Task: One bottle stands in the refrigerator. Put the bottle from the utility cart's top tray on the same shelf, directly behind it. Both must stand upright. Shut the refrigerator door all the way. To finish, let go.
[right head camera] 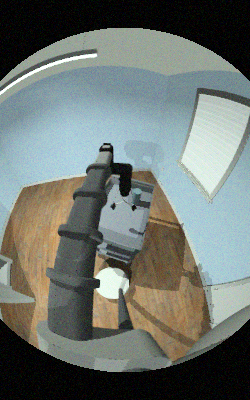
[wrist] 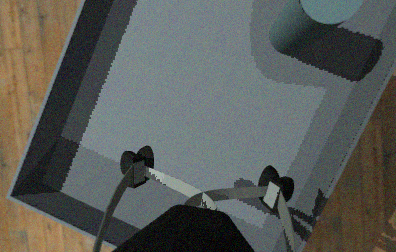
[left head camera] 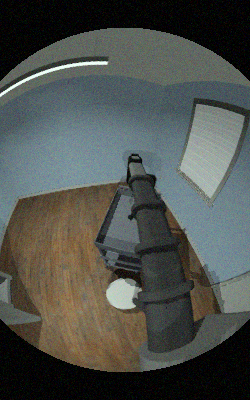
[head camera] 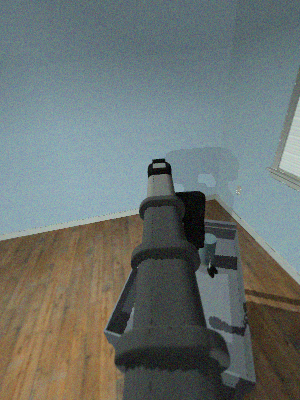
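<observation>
The bottle, a blue-green cylinder, stands upright near the far right corner of the utility cart's top tray. In the wrist view it is at the upper right, partly cut off by the frame. My gripper points down over the tray with its two fingertips apart and nothing between them. It is open, and the bottle is beyond the right fingertip, not between the fingers. In the head view the arm hides part of the gripper. I cannot make out the refrigerator or the bottle in it.
My dark telescoping arm reaches out along the cart. A white disc is on the floor at the cart's near end. Blue walls meet behind the cart, with a window at the right.
</observation>
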